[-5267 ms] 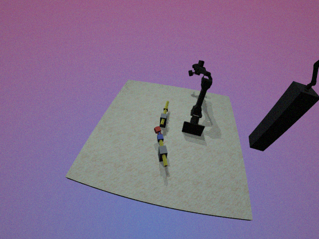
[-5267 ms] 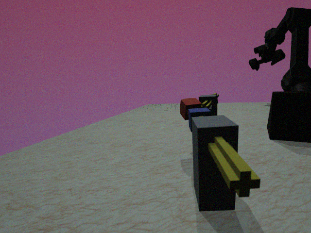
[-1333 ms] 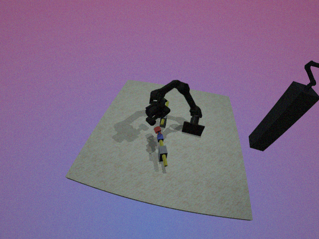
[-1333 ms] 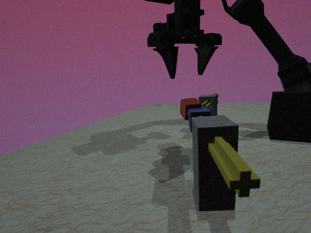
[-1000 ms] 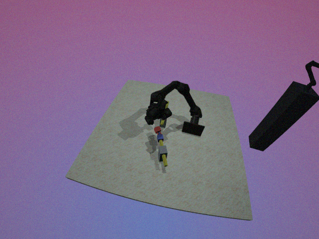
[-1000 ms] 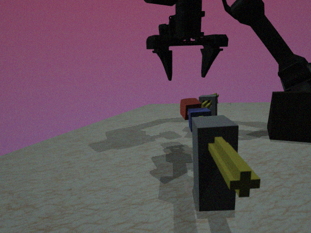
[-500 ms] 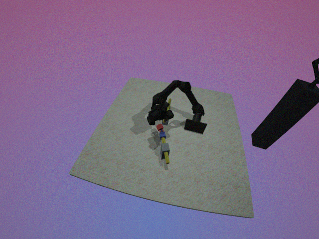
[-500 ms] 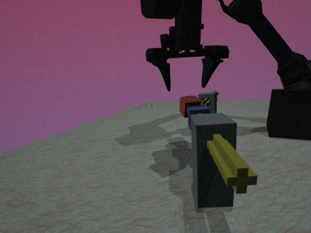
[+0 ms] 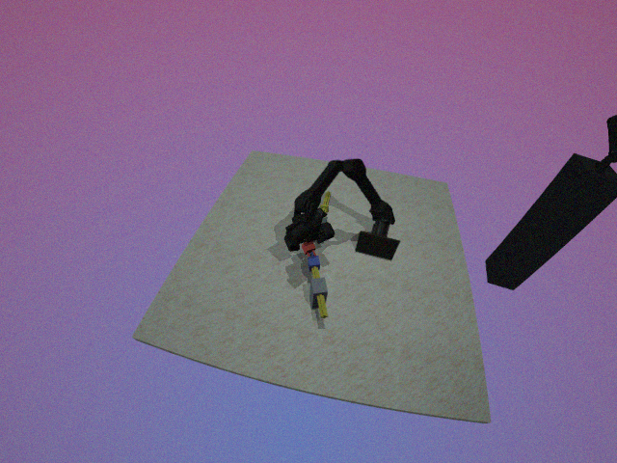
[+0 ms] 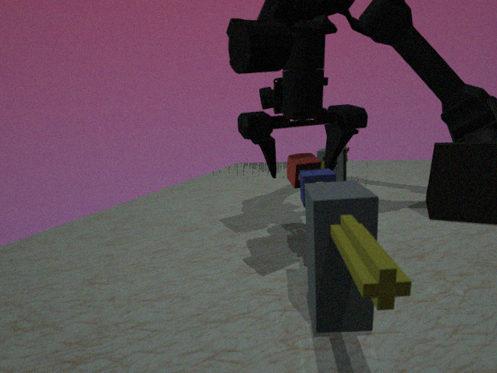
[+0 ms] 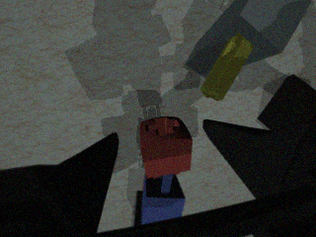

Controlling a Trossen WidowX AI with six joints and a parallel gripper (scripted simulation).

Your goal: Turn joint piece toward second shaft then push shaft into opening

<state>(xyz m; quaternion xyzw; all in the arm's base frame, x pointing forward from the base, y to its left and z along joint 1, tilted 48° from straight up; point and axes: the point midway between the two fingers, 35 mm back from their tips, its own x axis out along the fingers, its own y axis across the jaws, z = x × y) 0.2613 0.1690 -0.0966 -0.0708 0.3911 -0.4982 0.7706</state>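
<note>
Now: gripper tip 1 cm past the red joint piece, 1 cm to the right of it and 1 cm below it.
</note>
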